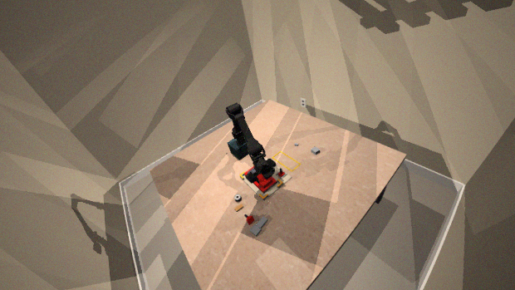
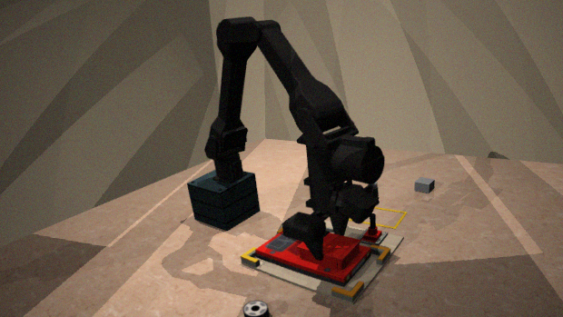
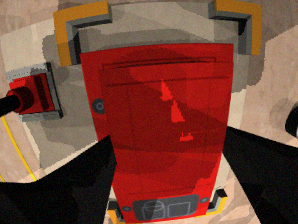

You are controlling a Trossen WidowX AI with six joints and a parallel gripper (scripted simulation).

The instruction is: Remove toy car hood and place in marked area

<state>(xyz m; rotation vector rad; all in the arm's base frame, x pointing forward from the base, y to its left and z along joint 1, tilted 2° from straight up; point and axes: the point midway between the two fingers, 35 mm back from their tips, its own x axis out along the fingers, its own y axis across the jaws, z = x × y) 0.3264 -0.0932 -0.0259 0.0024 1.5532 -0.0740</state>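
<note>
My gripper tip is now right at the hood. The rest, counted from my gripper tip: wheel (3 cm behind, 18 cm to the right, 3 cm below); then tan piece (2 cm ahead, 21 cm to the right, 3 cm below).
</note>
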